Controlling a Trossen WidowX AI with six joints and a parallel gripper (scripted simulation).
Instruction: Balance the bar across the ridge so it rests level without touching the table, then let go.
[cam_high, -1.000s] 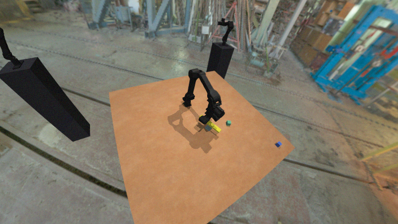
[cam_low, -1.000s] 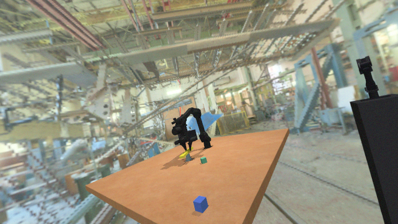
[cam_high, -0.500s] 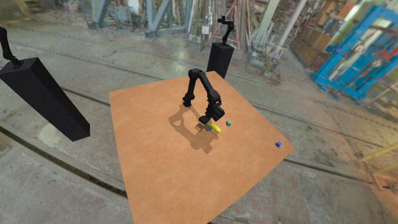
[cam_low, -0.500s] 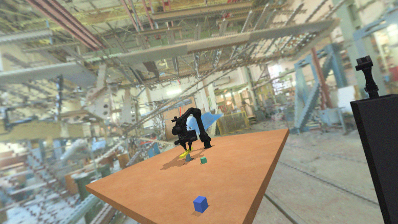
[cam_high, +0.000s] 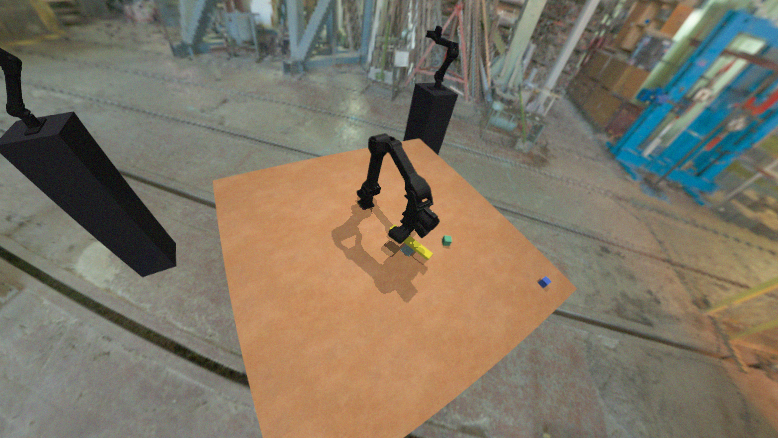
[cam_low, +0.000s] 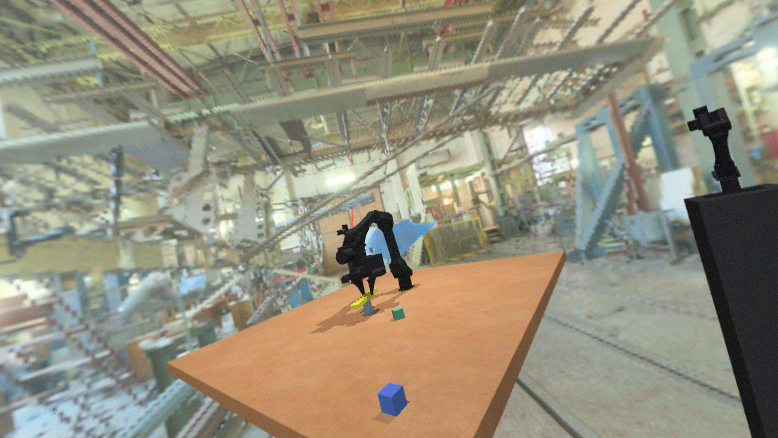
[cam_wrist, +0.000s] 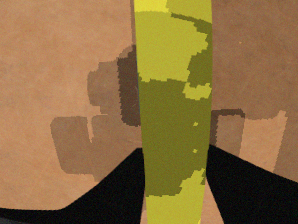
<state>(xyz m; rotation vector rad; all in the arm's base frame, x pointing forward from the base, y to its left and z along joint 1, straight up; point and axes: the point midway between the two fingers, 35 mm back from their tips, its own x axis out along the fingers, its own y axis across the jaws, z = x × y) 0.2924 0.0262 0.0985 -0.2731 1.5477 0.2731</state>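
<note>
Right now the yellow bar is 3 cm ahead of my gripper tip and 1 cm to the left of it. The rest, counted from my gripper tip: blue cube (45 cm ahead, 47 cm to the left, 5 cm below); green cube (7 cm ahead, 20 cm to the left, 5 cm below).
</note>
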